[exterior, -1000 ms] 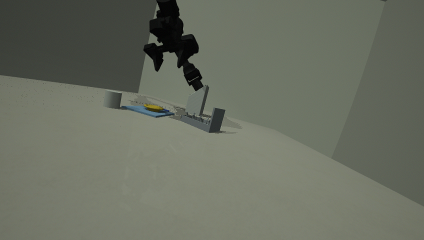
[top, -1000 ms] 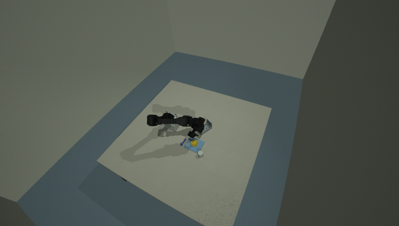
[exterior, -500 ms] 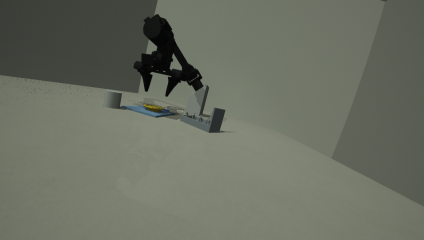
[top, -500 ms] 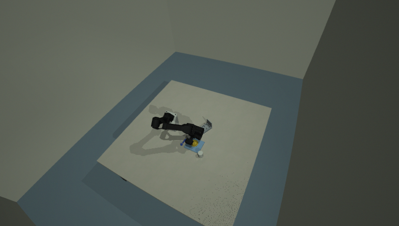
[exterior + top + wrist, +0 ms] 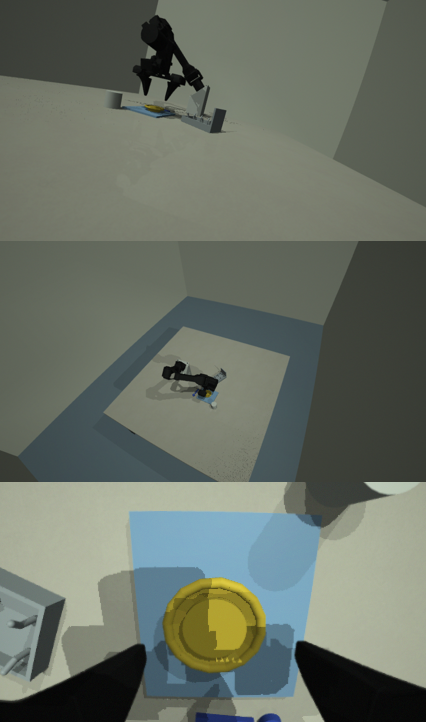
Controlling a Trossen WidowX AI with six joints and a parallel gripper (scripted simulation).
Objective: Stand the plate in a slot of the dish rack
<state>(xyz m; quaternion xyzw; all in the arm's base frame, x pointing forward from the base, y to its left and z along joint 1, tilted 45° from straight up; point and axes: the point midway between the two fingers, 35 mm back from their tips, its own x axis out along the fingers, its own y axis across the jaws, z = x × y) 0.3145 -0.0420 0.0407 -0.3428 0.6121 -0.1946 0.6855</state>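
Now: the yellow plate 4 cm below my gripper tip. Round my gripper tip: blue mat (5 cm below); white cup (11 cm ahead, 7 cm to the right, 3 cm below); blue spoon (10 cm behind, 4 cm to the right, 5 cm below).
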